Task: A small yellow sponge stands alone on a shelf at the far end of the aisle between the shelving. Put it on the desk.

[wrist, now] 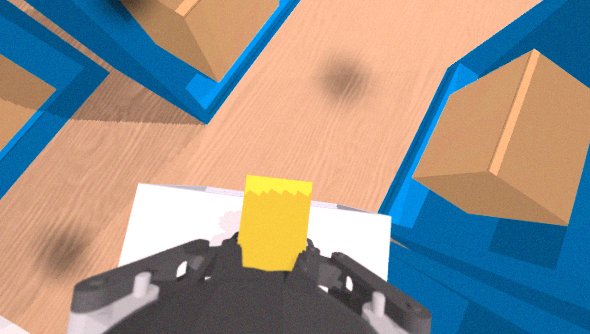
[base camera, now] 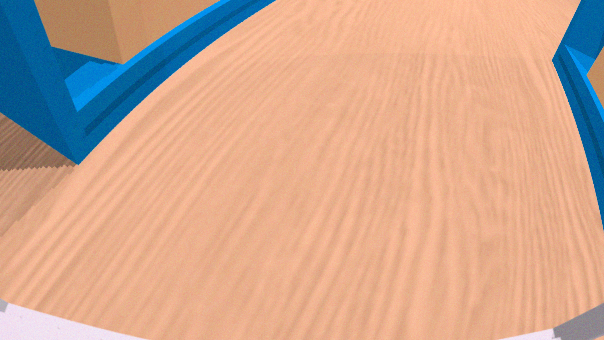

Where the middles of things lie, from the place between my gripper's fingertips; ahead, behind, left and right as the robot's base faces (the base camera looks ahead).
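Labels:
Yellow sponge [wrist: 273, 230]: from my hand, 10 mm ahead, 20 mm above.

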